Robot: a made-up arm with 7 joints. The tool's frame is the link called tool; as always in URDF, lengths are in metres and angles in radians. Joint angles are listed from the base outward.
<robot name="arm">
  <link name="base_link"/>
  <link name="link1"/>
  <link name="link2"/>
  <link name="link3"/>
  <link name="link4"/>
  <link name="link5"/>
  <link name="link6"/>
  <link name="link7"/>
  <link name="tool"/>
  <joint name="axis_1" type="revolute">
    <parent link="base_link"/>
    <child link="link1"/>
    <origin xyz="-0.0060 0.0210 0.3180" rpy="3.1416 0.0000 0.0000"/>
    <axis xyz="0 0 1"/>
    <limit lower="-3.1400" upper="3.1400"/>
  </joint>
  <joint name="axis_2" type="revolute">
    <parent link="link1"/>
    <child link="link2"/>
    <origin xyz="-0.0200 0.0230 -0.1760" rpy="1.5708 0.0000 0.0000"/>
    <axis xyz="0 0 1"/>
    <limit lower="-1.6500" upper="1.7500"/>
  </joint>
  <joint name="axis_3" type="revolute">
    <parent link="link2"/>
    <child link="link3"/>
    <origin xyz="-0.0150 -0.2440 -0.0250" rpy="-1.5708 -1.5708 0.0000"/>
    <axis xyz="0 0 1"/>
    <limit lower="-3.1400" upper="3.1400"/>
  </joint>
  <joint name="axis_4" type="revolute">
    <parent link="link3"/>
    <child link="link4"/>
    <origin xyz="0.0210 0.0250 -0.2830" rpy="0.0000 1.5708 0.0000"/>
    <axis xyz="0 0 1"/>
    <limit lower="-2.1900" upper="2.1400"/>
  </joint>
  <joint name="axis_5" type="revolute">
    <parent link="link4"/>
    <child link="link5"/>
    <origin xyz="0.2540 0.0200 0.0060" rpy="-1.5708 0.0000 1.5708"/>
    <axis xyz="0 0 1"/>
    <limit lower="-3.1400" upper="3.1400"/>
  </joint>
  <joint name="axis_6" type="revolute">
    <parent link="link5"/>
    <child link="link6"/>
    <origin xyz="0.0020 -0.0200 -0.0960" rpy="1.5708 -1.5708 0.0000"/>
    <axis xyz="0 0 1"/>
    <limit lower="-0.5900" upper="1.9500"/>
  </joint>
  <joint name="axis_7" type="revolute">
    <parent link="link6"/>
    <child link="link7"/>
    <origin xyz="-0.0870 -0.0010 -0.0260" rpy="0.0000 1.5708 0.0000"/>
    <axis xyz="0 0 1"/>
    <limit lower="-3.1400" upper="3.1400"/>
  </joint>
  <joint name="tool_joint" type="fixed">
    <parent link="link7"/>
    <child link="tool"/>
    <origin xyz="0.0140 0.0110 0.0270" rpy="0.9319 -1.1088 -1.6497"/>
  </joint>
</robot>
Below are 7 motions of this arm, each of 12 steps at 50 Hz.
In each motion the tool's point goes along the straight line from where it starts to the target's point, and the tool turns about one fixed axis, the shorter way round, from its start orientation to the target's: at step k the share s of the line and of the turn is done. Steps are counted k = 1, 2, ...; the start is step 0. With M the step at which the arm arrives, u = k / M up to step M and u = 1 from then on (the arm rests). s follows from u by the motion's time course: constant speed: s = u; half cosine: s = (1 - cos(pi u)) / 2; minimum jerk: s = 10 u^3 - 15 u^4 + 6 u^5.
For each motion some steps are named. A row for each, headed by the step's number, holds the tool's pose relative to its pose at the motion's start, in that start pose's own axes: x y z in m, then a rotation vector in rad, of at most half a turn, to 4 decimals.
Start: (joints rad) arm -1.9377 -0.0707 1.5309 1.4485 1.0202 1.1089 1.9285
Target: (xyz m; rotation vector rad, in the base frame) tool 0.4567 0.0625 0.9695 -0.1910 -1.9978 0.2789
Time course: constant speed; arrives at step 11
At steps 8, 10, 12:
8: -0.0389 -0.0294 0.0229 -0.1353 0.0880 -0.0215
10: -0.0486 -0.0368 0.0286 -0.1692 0.1101 -0.0269
12: -0.0535 -0.0405 0.0314 -0.1861 0.1211 -0.0296

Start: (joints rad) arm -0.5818 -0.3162 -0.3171 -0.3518 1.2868 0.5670 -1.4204
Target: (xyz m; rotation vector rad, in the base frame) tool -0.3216 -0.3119 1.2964 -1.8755 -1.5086 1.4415
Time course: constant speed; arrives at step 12
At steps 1, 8, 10, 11, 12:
1: -0.0016 0.0018 0.0040 -0.0190 -0.0097 -0.0038
8: -0.0129 0.0144 0.0321 -0.1519 -0.0778 -0.0305
10: -0.0161 0.0180 0.0401 -0.1899 -0.0972 -0.0382
11: -0.0178 0.0198 0.0442 -0.2089 -0.1070 -0.0420
12: -0.0194 0.0216 0.0482 -0.2279 -0.1167 -0.0458

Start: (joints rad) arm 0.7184 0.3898 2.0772 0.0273 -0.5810 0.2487 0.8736
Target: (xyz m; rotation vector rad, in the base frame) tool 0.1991 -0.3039 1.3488 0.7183 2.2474 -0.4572
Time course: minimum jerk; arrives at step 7
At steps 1, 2, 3, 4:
1: -0.0004 0.0001 0.0013 -0.0005 0.0012 -0.0008
2: -0.0026 0.0004 0.0082 -0.0028 0.0075 -0.0049
3: -0.0065 0.0011 0.0209 -0.0072 0.0192 -0.0126
4: -0.0112 0.0019 0.0359 -0.0124 0.0330 -0.0216

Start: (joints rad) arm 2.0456 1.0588 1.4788 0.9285 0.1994 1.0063 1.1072
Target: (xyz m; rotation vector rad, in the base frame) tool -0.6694 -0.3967 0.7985 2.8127 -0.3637 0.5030
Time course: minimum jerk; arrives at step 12
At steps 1, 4, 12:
1: 0.0001 0.0003 0.0001 -0.0005 0.0001 -0.0011
4: 0.0035 0.0114 0.0051 -0.0209 0.0059 -0.0442
12: 0.0167 0.0545 0.0242 -0.0993 0.0283 -0.2108

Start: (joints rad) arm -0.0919 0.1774 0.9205 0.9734 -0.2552 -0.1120 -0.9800
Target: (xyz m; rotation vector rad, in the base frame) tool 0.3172 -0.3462 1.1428 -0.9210 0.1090 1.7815
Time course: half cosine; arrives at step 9
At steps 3, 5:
3: -0.0021 0.0167 -0.0054 0.0427 0.0022 -0.0173
5: -0.0050 0.0393 -0.0127 0.1003 0.0051 -0.0406

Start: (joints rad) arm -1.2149 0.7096 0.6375 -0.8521 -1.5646 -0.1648 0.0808
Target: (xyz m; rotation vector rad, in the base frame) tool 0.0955 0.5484 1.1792 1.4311 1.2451 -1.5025
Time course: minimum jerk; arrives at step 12
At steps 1, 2, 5, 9, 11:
1: 0.0006 0.0003 -0.0007 0.0011 -0.0011 -0.0005
2: 0.0045 0.0024 -0.0047 0.0075 -0.0078 -0.0034
5: 0.0437 0.0234 -0.0460 0.0729 -0.0757 -0.0336
9: 0.1131 0.0605 -0.1191 0.1884 -0.1959 -0.0869
11: 0.1256 0.0671 -0.1322 0.2091 -0.2174 -0.0964

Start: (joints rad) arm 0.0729 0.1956 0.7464 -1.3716 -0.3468 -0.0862 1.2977
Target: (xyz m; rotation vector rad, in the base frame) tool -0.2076 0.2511 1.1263 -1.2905 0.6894 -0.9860
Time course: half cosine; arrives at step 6
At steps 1, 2, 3, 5, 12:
1: -0.0012 0.0010 -0.0030 0.0072 -0.0013 -0.0013
2: -0.0045 0.0037 -0.0112 0.0267 -0.0048 -0.0047
3: -0.0090 0.0074 -0.0224 0.0535 -0.0096 -0.0094
5: -0.0167 0.0139 -0.0419 0.0998 -0.0178 -0.0175
12: -0.0179 0.0149 -0.0449 0.1070 -0.0191 -0.0188

